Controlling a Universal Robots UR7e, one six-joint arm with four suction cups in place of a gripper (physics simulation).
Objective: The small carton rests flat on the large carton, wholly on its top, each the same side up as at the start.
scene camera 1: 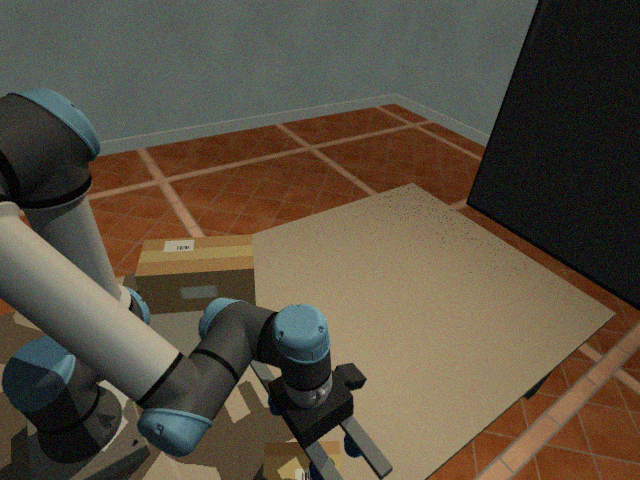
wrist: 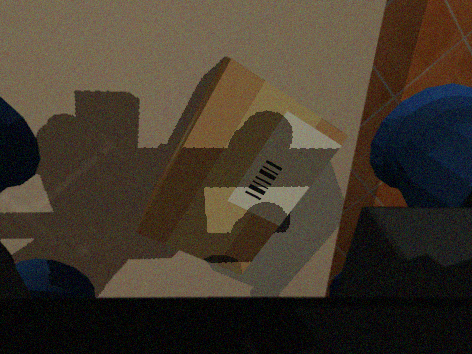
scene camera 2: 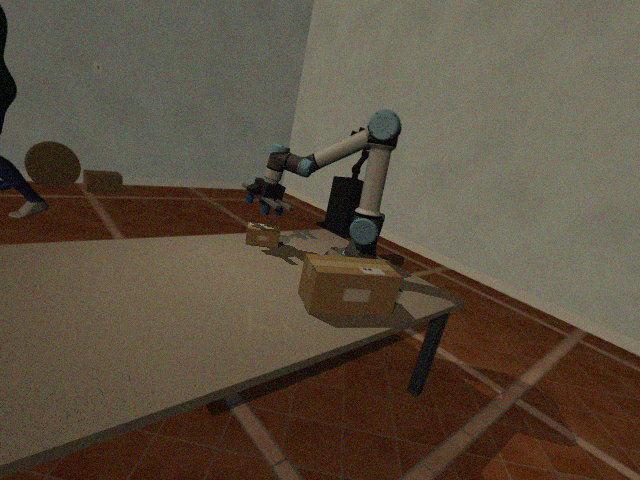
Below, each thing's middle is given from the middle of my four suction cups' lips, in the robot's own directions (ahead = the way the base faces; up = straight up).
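Labels:
Large carton (scene camera 1: 174, 275): 580 mm to the left of my suction cup, 10 mm behind, 110 mm below. Small carton (scene camera 1: 282, 453): 20 mm to the right of my suction cup, 30 mm behind, 150 mm below.

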